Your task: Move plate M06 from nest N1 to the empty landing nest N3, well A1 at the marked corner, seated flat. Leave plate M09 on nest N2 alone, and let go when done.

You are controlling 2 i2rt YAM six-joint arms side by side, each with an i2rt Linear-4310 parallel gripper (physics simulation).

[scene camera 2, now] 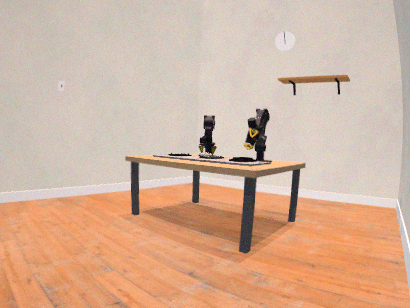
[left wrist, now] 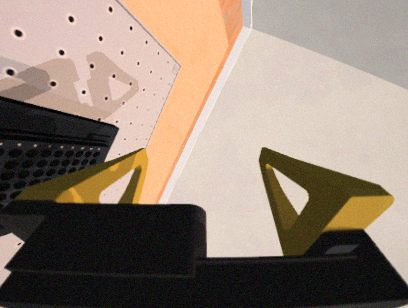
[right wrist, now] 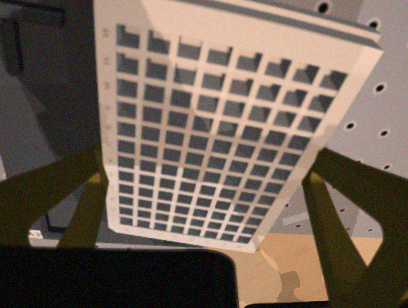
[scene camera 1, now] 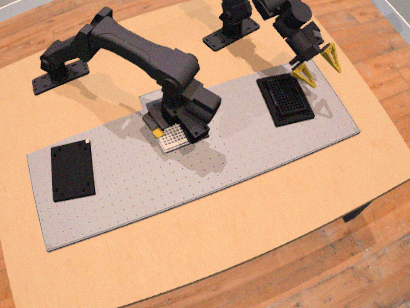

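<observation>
A white well plate (scene camera 1: 172, 140) (right wrist: 210, 192), taken as M06 though its label is unreadable, is between the fingers of my right gripper (scene camera 1: 175, 134) (scene camera 2: 207, 150) (right wrist: 205, 154), which is shut on it by its long sides. Whether it hangs clear of what lies below is hard to tell. An empty black nest (scene camera 1: 72, 172) with a white corner mark is at the left in scene camera 1. A black plate (scene camera 1: 290, 96) (left wrist: 47, 162), taken as M09, sits on a black nest (scene camera 1: 290, 121) at the right. My left gripper (scene camera 1: 327, 78) (scene camera 2: 250, 139) (left wrist: 203, 154) is open and empty, above and beside that nest.
The perforated grey board (scene camera 1: 125, 185) (left wrist: 45, 35) carries the nests on the wooden table (scene camera 1: 225, 225) (scene camera 2: 200, 165). A dark surface, partly hidden, lies beside and below the white plate in the right wrist view. The right arm covers much of the board's middle.
</observation>
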